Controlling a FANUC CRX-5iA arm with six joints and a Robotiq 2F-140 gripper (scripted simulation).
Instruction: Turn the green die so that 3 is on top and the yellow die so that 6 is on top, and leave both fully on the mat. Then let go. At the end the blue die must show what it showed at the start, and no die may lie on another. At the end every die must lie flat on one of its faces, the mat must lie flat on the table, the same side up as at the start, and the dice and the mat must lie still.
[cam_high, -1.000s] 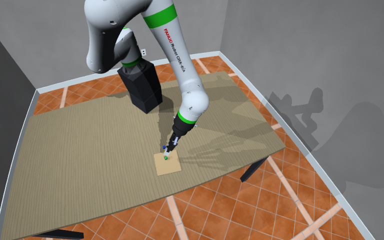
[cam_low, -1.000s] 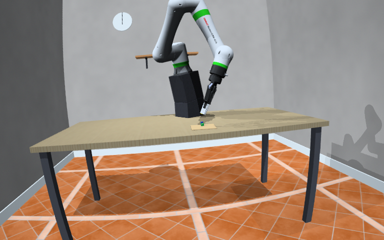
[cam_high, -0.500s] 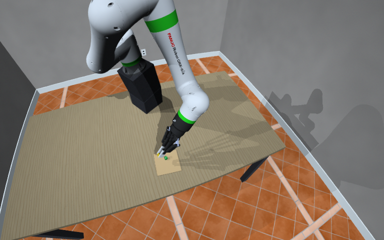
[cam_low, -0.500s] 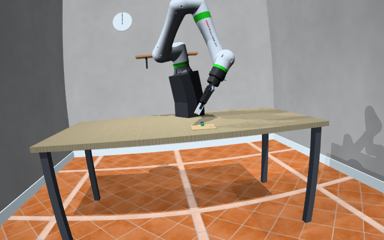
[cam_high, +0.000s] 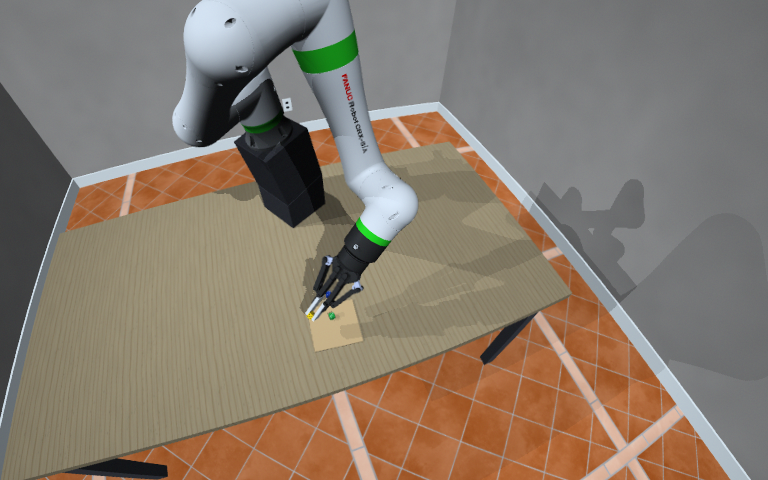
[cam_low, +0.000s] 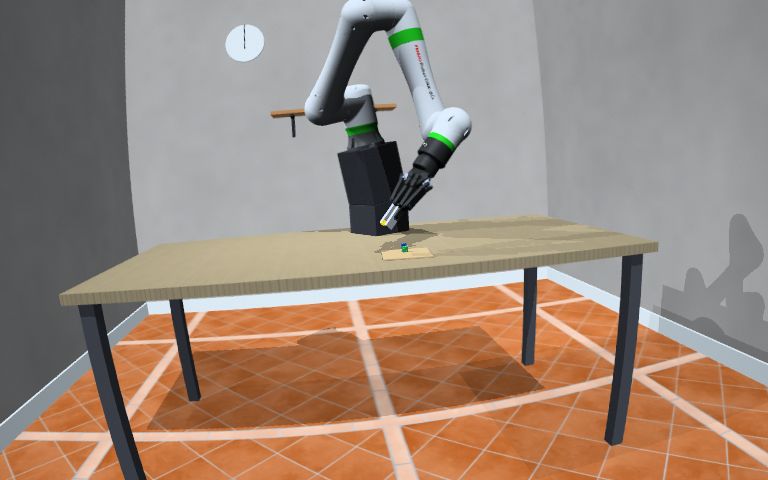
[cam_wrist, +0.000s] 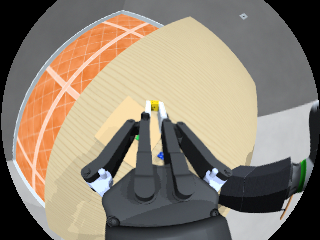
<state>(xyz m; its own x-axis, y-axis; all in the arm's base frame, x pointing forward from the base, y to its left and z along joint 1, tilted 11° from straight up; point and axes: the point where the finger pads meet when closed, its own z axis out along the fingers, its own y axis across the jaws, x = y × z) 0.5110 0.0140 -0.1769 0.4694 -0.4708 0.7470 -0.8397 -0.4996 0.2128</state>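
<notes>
Right now the green die is 20 mm behind my hand, 30 mm to the left of it and 100 mm below it. Round my hand: tan mat 10 mm ahead, 30 mm to the left, 110 mm below; blue die 90 mm behind, 40 mm to the left, 100 mm below; yellow die 10 mm ahead, 20 mm to the right, 20 mm below.
</notes>
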